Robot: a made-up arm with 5 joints. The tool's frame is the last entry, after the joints.
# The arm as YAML. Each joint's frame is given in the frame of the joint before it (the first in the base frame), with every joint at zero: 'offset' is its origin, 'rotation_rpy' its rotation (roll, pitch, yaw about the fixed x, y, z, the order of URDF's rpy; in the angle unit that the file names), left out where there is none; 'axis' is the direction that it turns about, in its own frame. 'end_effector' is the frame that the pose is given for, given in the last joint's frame.
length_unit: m
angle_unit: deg
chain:
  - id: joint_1
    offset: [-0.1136, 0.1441, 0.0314]
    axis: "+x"
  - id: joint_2
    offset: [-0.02, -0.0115, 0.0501]
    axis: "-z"
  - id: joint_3
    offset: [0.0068, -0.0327, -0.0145]
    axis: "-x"
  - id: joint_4
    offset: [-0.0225, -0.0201, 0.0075]
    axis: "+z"
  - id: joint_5
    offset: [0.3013, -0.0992, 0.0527]
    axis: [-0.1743, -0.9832, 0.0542]
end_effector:
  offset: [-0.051, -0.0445, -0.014]
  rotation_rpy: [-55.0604, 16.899, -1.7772]
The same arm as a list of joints. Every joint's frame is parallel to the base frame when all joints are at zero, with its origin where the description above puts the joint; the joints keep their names.
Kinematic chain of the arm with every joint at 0, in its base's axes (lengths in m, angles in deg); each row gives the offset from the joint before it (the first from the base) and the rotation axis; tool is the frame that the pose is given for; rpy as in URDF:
joint_1: xyz -0.1136 0.1441 0.0314 axis +x
joint_2: xyz -0.02 -0.0115 0.0501 axis -z
joint_3: xyz 0.0068 -0.0327 -0.0145 axis -x
joint_4: xyz -0.0225 -0.0201 0.0075 axis +z
joint_5: xyz 0.3013 -0.0992 0.0527 axis -0.1743 -0.9832 0.0542
tool: xyz -0.051 -0.0445 -0.014 rpy -55.06 16.9 -1.78

